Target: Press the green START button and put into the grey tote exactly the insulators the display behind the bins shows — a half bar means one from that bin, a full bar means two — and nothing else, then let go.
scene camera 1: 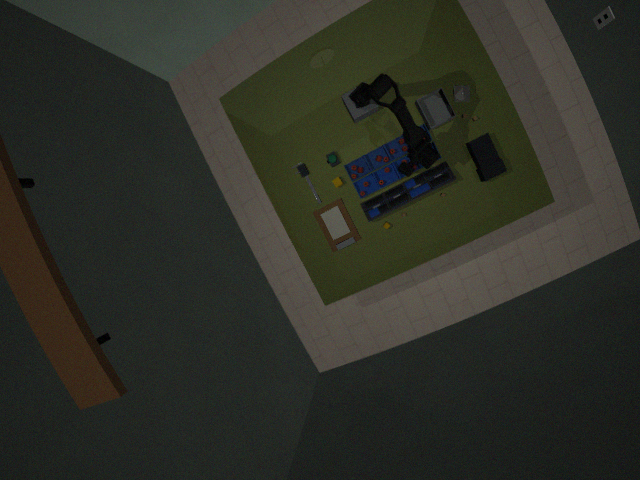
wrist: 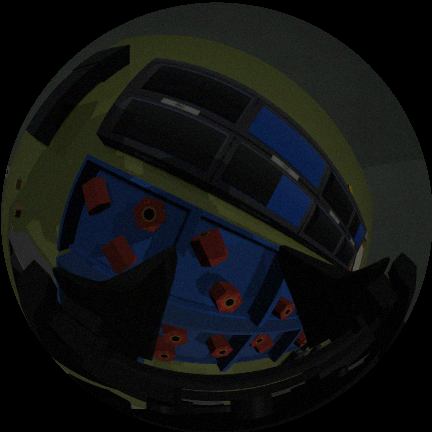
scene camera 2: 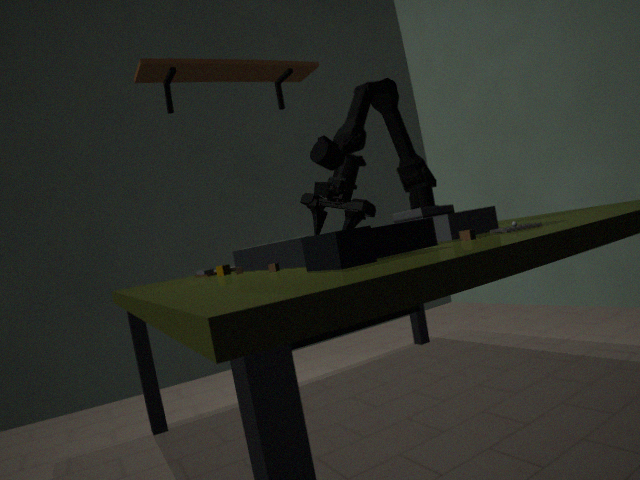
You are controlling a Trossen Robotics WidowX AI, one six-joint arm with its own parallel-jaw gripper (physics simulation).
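Places are measured from the arm's base along level axes (x ahead, y left, z up), in millimetres.
Pixels of known places: gripper, fingertip midpoint: (scene camera 1: 414, 166) (wrist: 229, 253); arm's base, origin of the base link: (scene camera 1: 361, 99) (scene camera 2: 423, 209).
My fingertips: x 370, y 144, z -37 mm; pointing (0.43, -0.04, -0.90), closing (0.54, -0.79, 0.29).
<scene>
Ahead of a thing's pixels: the offset from my fingertips to its top centre. "pt": to the spot under its first point.
My gripper (scene camera 1: 416, 162) (scene camera 2: 330, 231) (wrist: 229, 253) is open and points down low over a back-row blue bin @(dx -19, dy -29, dz -12 mm) (wrist: 190, 280), with no insulator between its fingers. In that bin, one red insulator @(dx -4, dy +5, dz -17 mm) (wrist: 210, 247) lies on its side and another red insulator @(dx -37, dy -35, dz -16 mm) (wrist: 226, 296) shows its hole. Three more lie in the end bin @(dx -37, dy +78, dz -12 mm) (wrist: 145, 240) beside it. The display @(pt dx +118, dy -10, dz +16 mm) (scene camera 1: 419, 191) (wrist: 287, 145) shows one full blue bar, a half bar in the same column of the nearer row, and a small blue bar near its far end. The green START button @(dx -160, dy -361, dz -6 mm) (scene camera 1: 332, 158) is left of the bins. No insulator is visible in the grey tote @(dx -232, dy +176, dz +8 mm) (scene camera 1: 435, 109).
A black box @(dx +53, dy +341, dz +10 mm) (scene camera 1: 485, 156) (wrist: 77, 92) stands beyond the display's right end. A light grey plate @(dx -272, dy +327, dz -31 mm) (scene camera 1: 461, 93) lies by the tote. Yellow blocks (scene camera 1: 337, 181) (scene camera 2: 222, 270), a long tool @(pt dx -59, dy -507, dz -43 mm) (scene camera 1: 312, 187) and a brown frame @(pt dx +127, dy -517, dz -40 mm) (scene camera 1: 321, 222) lie left of the bins and display.
</scene>
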